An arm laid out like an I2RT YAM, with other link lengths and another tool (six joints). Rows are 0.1 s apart.
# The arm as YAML. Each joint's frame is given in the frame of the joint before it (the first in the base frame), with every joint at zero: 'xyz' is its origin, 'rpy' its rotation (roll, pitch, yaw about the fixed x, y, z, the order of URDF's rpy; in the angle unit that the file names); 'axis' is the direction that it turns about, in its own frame. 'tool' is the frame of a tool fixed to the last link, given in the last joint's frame.
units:
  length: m
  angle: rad
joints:
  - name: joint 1
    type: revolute
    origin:
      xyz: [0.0, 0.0, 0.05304]
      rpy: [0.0, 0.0, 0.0]
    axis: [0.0, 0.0, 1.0]
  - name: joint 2
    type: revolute
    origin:
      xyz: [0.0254, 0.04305, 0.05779]
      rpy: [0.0, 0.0, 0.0]
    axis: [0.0, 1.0, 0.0]
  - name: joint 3
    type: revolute
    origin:
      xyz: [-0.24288, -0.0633, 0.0]
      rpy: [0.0, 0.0, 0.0]
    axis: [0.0, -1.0, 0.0]
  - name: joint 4
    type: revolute
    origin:
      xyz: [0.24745, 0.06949, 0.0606]
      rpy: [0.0, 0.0, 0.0]
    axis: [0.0, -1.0, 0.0]
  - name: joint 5
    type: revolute
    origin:
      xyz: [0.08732, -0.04, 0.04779]
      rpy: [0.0, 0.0, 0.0]
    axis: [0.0, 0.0, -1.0]
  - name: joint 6
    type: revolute
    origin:
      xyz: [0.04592, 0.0, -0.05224]
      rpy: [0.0, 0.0, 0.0]
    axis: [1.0, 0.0, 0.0]
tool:
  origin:
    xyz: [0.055, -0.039, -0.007]
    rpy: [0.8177, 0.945, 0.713]
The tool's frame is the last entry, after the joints.
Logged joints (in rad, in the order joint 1, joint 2, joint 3, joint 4, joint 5, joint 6), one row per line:
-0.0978 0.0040 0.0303 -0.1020 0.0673 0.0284
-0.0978 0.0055 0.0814 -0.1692 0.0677 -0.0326
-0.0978 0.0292 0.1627 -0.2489 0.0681 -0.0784
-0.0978 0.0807 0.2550 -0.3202 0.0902 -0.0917
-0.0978 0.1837 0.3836 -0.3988 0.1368 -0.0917
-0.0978 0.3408 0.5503 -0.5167 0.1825 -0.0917
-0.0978 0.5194 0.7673 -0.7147 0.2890 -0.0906
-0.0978 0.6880 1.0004 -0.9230 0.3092 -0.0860
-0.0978 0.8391 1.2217 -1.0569 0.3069 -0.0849
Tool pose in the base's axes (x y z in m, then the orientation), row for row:
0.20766 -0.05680 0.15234 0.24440 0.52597 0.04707 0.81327
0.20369 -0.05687 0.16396 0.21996 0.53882 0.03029 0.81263
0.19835 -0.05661 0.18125 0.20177 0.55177 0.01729 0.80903
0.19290 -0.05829 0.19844 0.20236 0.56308 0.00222 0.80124
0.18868 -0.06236 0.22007 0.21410 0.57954 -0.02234 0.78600
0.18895 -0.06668 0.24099 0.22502 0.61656 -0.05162 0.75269
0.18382 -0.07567 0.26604 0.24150 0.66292 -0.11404 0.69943
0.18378 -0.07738 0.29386 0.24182 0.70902 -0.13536 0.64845
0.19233 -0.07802 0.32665 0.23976 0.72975 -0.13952 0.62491
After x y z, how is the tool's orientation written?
As a quaternion, x y z w.
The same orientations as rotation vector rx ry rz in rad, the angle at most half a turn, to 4 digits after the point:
0.5217 1.1227 0.1005
0.4696 1.1504 0.0647
0.4314 1.1796 0.0370
0.4339 1.2073 0.0048
0.4616 1.2496 -0.0482
0.4912 1.3460 -0.1127
0.5381 1.4770 -0.2541
0.5497 1.6118 -0.3077
0.5502 1.6746 -0.3202

